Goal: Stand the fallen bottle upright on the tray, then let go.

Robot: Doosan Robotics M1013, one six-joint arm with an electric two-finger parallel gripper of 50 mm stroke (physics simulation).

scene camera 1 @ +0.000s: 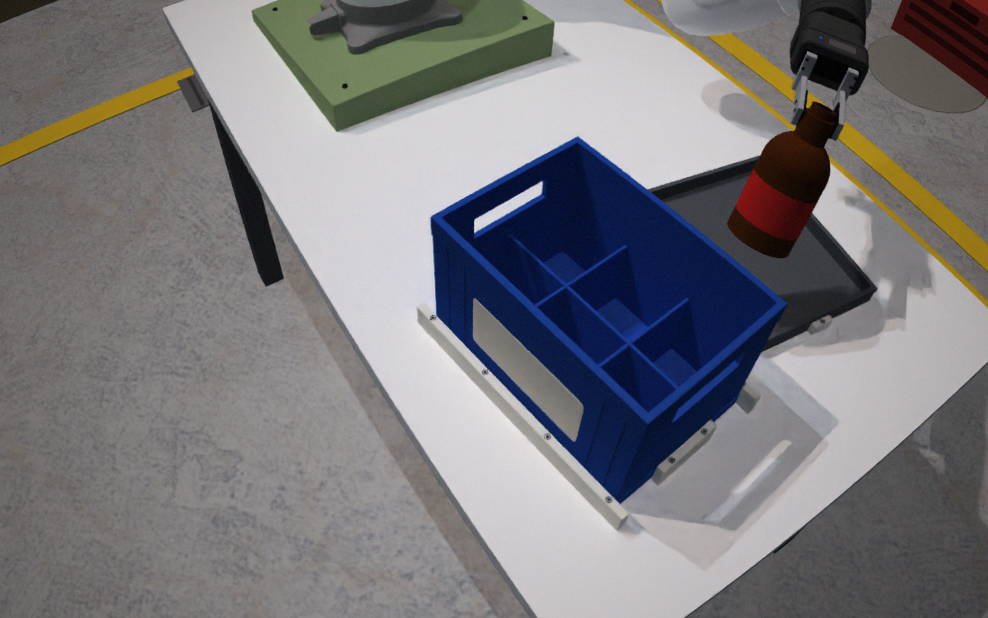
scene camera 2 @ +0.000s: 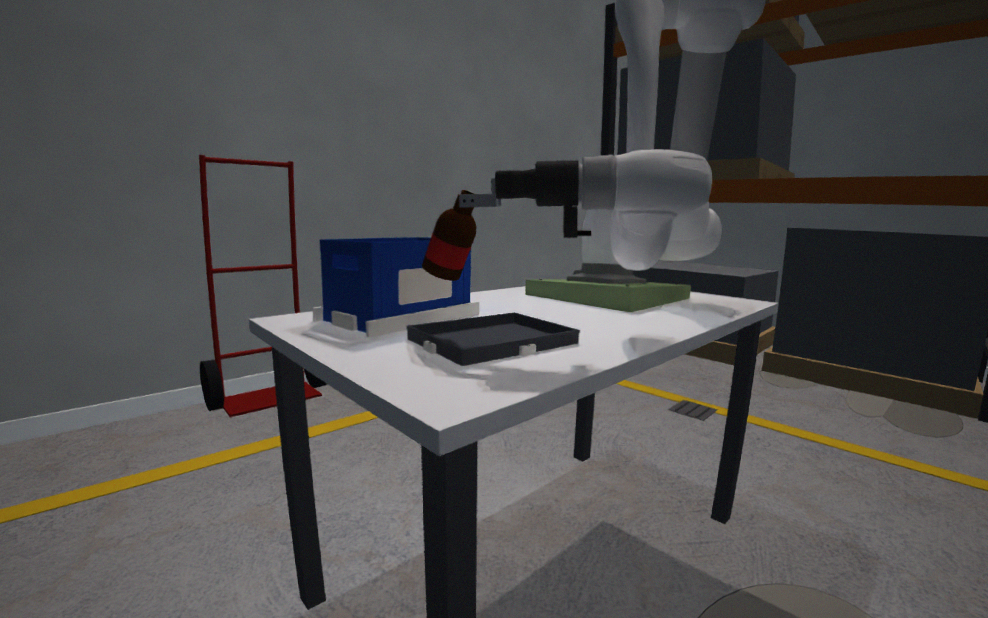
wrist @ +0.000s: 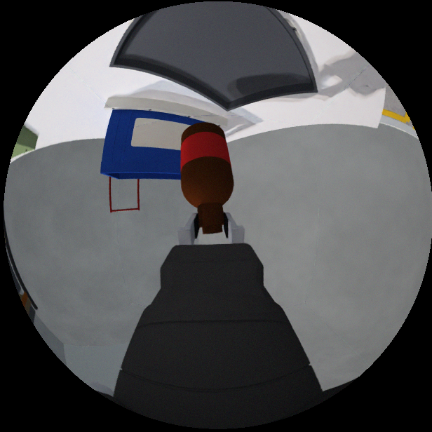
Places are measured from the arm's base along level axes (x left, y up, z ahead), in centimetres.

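Where they show: gripper, fingertip midpoint: (scene camera 1: 817, 124) (scene camera 2: 462, 200); arm's base at its link origin: (scene camera 1: 389, 13) (scene camera 2: 606, 282).
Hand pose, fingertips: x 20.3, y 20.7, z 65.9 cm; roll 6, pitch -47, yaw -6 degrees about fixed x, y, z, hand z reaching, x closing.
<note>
Things, the pixels of their centre, and the offset from my fingertips. Level surfaces: height alone.
- brown bottle at the middle of its body: (scene camera 1: 791, 174) (scene camera 2: 454, 233) dx -1.8, dy -5.7, dz +0.5 cm
- dark grey tray at the middle of its body: (scene camera 1: 759, 245) (scene camera 2: 492, 334) dx +4.2, dy -23.8, dz -4.0 cm
- blue crate at the middle of its body: (scene camera 1: 596, 317) (scene camera 2: 398, 279) dx -24.0, dy -16.3, dz +1.2 cm
- white table at its surface level: dy -25.1 cm
A brown bottle (scene camera 1: 779, 196) (scene camera 2: 449, 244) (wrist: 206, 165) with a red label hangs in the air, neck up and tilted, its base swung away from the arm in scene camera 2. My gripper (scene camera 1: 821, 120) (scene camera 2: 466, 200) (wrist: 210, 220) is shut on the bottle's neck and points nearly level in scene camera 2. The dark grey tray (scene camera 1: 845, 253) (scene camera 2: 520, 351) (wrist: 210, 47) lies on the table below, apart from the bottle's base. In scene camera 1 the bottle and the blue crate hide parts of the tray.
A blue crate (scene camera 1: 528, 342) (scene camera 2: 349, 284) (wrist: 117, 145) with dividers stands beside the tray, between pale rails (scene camera 1: 517, 415). The green base block (scene camera 1: 444, 83) (scene camera 2: 604, 292) bears the arm's foot on the white table (scene camera 1: 349, 240) (scene camera 2: 349, 371). A red hand truck (scene camera 2: 207, 255) stands behind the table.
</note>
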